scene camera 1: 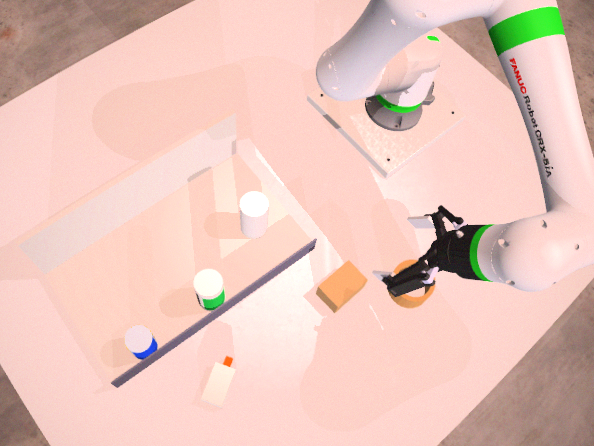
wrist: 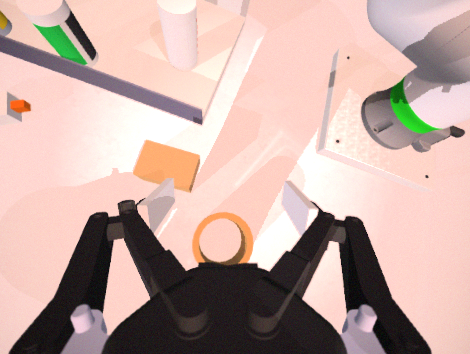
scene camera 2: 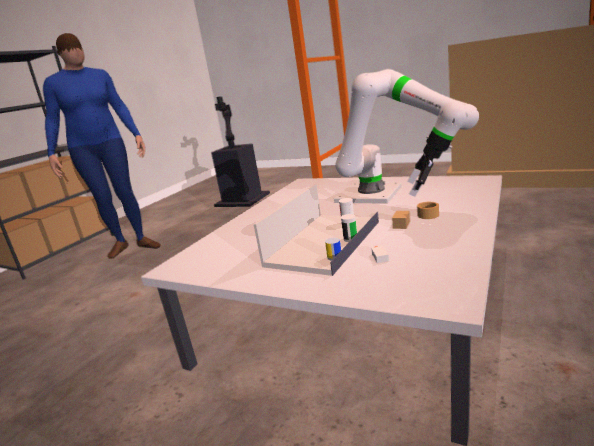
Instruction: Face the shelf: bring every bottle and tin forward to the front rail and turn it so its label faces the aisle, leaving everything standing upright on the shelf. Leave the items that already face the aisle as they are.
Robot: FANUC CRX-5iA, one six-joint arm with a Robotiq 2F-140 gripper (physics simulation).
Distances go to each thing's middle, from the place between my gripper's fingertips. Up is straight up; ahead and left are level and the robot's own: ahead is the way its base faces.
Labels:
The orange-brown block [scene camera 1: 340,287] is 11 cm below my hand, 10 cm ahead of it and 3 cm to the right of it. From my hand the other things lie so: dark front rail [scene camera 1: 149,360] (33 cm ahead, 17 cm to the right, 11 cm below); shelf [scene camera 1: 142,273] (32 cm to the right, 32 cm ahead, 5 cm below); white bottle with orange cap [scene camera 1: 221,378] (42 cm ahead, 12 cm below, 5 cm to the right).

